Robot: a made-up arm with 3 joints. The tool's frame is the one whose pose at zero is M. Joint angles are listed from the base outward.
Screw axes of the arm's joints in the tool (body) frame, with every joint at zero. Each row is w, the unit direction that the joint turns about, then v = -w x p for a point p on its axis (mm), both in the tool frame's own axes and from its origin. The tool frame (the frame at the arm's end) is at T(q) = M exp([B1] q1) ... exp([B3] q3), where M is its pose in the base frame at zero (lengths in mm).
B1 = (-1, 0, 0, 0, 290, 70)
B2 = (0, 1, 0, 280, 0, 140)
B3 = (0, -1, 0, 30, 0, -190)
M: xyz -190 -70 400 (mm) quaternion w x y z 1 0 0 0
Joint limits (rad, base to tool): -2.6..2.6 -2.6..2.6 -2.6..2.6
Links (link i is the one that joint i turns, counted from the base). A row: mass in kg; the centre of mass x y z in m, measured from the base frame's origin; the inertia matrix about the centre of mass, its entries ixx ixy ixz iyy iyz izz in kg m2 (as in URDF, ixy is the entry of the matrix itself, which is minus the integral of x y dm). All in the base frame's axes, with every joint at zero. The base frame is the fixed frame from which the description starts. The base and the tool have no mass.
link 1: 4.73; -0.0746 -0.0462 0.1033; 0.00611 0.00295 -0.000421 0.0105 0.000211 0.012
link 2: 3.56; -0.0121 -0.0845 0.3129; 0.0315 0 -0.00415 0.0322 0 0.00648
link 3: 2.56; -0.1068 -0.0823 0.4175; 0.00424 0 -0.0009 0.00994 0 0.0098
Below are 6 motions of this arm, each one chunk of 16 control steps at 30 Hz.
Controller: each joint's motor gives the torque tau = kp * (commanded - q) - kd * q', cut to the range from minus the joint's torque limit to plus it. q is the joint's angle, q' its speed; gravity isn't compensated. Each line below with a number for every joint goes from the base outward.
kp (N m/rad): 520 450 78
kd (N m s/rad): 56 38 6.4
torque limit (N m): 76 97 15
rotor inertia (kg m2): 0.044 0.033 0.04
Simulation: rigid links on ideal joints. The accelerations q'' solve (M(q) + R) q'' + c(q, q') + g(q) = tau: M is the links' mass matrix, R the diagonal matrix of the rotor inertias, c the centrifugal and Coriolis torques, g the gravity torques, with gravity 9.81 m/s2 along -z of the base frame. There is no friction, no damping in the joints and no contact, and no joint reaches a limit. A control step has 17 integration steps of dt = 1/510 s. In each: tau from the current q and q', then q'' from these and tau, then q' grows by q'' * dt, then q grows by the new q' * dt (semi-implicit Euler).
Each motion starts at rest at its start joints. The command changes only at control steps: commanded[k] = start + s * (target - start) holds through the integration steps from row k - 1 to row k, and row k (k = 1, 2, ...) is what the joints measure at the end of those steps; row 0 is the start. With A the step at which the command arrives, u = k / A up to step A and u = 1 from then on. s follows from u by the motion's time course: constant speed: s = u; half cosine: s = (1 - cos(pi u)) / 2; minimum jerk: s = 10 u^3 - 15 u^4 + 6 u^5; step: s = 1 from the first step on.
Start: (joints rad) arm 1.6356 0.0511 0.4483
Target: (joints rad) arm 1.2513 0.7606 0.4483
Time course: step
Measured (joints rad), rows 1 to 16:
1: 1.5707 0.1905 0.4242
2: 1.4885 0.3896 0.4189
3: 1.4264 0.5245 0.4281
4: 1.3813 0.6114 0.4385
5: 1.3489 0.6672 0.4465
6: 1.3256 0.7029 0.4517
7: 1.3087 0.7258 0.4549
8: 1.2966 0.7405 0.4567
9: 1.2878 0.7500 0.4577
10: 1.2814 0.7560 0.4582
11: 1.2768 0.7599 0.4585
12: 1.2734 0.7624 0.4586
13: 1.2710 0.7640 0.4586
14: 1.2692 0.7650 0.4586
15: 1.2679 0.7656 0.4586
16: 1.2670 0.7661 0.4586

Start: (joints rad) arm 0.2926 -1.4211 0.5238
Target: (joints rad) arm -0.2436 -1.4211 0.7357
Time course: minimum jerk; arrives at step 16
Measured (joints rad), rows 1 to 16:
1: 0.2896 -1.4283 0.5206
2: 0.2848 -1.4353 0.5169
3: 0.2766 -1.4399 0.5164
4: 0.2627 -1.4427 0.5201
5: 0.2416 -1.4444 0.5280
6: 0.2124 -1.4455 0.5401
7: 0.1753 -1.4463 0.5558
8: 0.1314 -1.4468 0.5744
9: 0.0825 -1.4473 0.5950
10: 0.0310 -1.4478 0.6163
11: -0.0205 -1.4482 0.6372
12: -0.0692 -1.4486 0.6564
13: -0.1129 -1.4489 0.6730
14: -0.1495 -1.4491 0.6862
15: -0.1784 -1.4493 0.6959
16: -0.1998 -1.4493 0.7023

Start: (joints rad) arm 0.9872 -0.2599 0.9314
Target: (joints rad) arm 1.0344 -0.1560 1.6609
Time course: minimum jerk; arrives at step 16
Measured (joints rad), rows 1 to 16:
1: 0.9901 -0.2606 0.9333
2: 0.9930 -0.2608 0.9376
3: 0.9954 -0.2599 0.9475
4: 0.9979 -0.2576 0.9667
5: 1.0007 -0.2534 0.9978
6: 1.0039 -0.2473 1.0415
7: 1.0076 -0.2394 1.0974
8: 1.0118 -0.2298 1.1633
9: 1.0164 -0.2192 1.2360
10: 1.0212 -0.2080 1.3116
11: 1.0260 -0.1968 1.3858
12: 1.0305 -0.1864 1.4544
13: 1.0346 -0.1773 1.5138
14: 1.0381 -0.1699 1.5614
15: 1.0409 -0.1644 1.5962
16: 1.0429 -0.1607 1.6191

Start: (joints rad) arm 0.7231 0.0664 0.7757
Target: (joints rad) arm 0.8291 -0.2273 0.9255
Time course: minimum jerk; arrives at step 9
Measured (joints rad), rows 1 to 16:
1: 0.7248 0.0661 0.7809
2: 0.7279 0.0606 0.7895
3: 0.7338 0.0445 0.8020
4: 0.7434 0.0156 0.8194
5: 0.7565 -0.0244 0.8406
6: 0.7718 -0.0704 0.8633
7: 0.7871 -0.1153 0.8841
8: 0.8004 -0.1527 0.9003
9: 0.8106 -0.1793 0.9112
10: 0.8181 -0.1969 0.9182
11: 0.8235 -0.2083 0.9229
12: 0.8274 -0.2157 0.9260
13: 0.8302 -0.2206 0.9281
14: 0.8322 -0.2237 0.9295
15: 0.8337 -0.2258 0.9304
16: 0.8348 -0.2271 0.9310

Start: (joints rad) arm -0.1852 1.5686 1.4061
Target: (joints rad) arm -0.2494 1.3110 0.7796
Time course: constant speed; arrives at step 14
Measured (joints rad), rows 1 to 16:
1: -0.1898 1.5706 1.4025
2: -0.1948 1.5676 1.3891
3: -0.1996 1.5592 1.3639
4: -0.2043 1.5471 1.3309
5: -0.2089 1.5327 1.2930
6: -0.2134 1.5168 1.2523
7: -0.2180 1.5001 1.2098
8: -0.2226 1.4827 1.1663
9: -0.2272 1.4650 1.1222
10: -0.2318 1.4471 1.0777
11: -0.2364 1.4289 1.0330
12: -0.2411 1.4108 0.9882
13: -0.2458 1.3925 0.9433
14: -0.2505 1.3742 0.8983
15: -0.2536 1.3608 0.8643
16: -0.2560 1.3521 0.8429

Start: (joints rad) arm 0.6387 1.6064 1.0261
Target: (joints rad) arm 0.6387 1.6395 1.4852
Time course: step
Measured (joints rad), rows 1 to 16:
1: 0.6373 1.6174 1.1285
2: 0.6336 1.6329 1.2676
3: 0.6305 1.6442 1.3623
4: 0.6283 1.6510 1.4213
5: 0.6269 1.6550 1.4573
6: 0.6259 1.6573 1.4792
7: 0.6252 1.6587 1.4926
8: 0.6247 1.6594 1.5007
9: 0.6244 1.6598 1.5056
10: 0.6242 1.6600 1.5086
11: 0.6240 1.6602 1.5104
12: 0.6239 1.6602 1.5116
13: 0.6238 1.6603 1.5122
14: 0.6237 1.6603 1.5126
15: 0.6237 1.6603 1.5129
16: 0.6237 1.6603 1.5131

